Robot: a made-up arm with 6 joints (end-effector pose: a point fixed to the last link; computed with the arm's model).
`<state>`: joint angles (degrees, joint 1 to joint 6).
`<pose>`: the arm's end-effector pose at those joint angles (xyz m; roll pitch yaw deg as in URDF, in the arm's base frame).
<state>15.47 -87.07 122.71 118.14 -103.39 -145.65</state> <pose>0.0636 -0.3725 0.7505 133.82 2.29 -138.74</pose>
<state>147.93 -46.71 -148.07 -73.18 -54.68 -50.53</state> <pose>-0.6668 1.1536 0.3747 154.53 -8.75 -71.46</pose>
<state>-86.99 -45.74 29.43 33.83 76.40 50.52</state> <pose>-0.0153 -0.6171 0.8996 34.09 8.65 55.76</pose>
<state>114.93 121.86 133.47 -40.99 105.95 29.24</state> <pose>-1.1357 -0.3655 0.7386 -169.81 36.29 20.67</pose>
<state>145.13 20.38 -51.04 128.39 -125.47 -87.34</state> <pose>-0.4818 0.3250 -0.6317 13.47 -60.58 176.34</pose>
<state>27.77 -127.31 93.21 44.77 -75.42 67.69</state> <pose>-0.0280 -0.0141 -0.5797 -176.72 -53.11 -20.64</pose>
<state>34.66 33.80 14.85 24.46 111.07 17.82</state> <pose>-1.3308 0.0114 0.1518 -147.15 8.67 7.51</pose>
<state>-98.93 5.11 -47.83 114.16 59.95 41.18</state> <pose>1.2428 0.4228 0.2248 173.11 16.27 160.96</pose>
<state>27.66 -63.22 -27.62 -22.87 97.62 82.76</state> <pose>-1.0372 0.4582 0.0141 -100.42 -61.54 62.34</pose>
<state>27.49 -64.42 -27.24 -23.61 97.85 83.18</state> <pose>-1.0319 0.4554 0.0176 -101.08 -62.30 63.10</pose>
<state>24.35 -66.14 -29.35 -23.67 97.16 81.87</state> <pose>-1.0569 0.4751 0.1144 -87.33 -61.93 50.33</pose>
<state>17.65 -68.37 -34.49 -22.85 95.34 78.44</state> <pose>-1.0874 0.5172 0.3390 -62.18 -55.30 26.74</pose>
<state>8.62 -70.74 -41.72 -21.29 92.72 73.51</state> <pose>-1.0533 0.5672 0.6647 -43.17 -39.75 8.74</pose>
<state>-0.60 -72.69 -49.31 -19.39 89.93 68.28</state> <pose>-0.9154 0.6093 0.9973 -33.95 -20.67 -1.03</pose>
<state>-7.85 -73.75 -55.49 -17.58 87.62 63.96</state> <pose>-0.7305 0.6382 1.2367 -30.51 -4.51 -6.51</pose>
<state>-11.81 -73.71 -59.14 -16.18 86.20 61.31</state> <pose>-0.5998 0.6584 1.3532 -29.87 4.90 -9.43</pose>
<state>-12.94 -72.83 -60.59 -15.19 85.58 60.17</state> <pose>-0.5549 0.6752 1.3863 -30.16 8.23 -10.46</pose>
